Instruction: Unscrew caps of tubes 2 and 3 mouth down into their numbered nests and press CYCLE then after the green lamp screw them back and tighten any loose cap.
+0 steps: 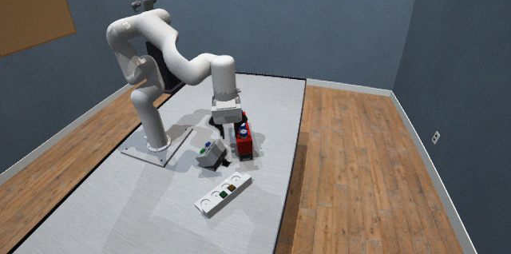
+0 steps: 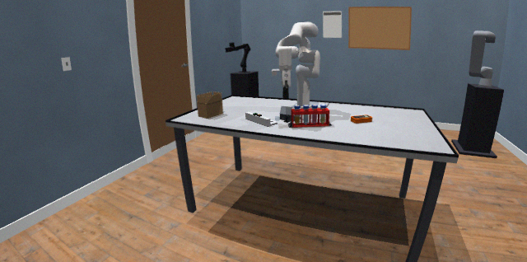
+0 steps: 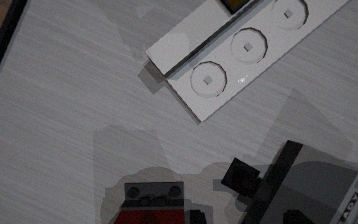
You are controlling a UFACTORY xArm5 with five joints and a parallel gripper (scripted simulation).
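The blue-rimmed cap is 3 cm behind my hand, 17 cm to the left of it and 6 cm below it. The rest, counted from my hand: grey key housing 10 cm behind, 12 cm below; then blue key 12 cm behind, 2 cm to the left, 11 cm below; then green key 12 cm behind, 3 cm to the right, 11 cm below.
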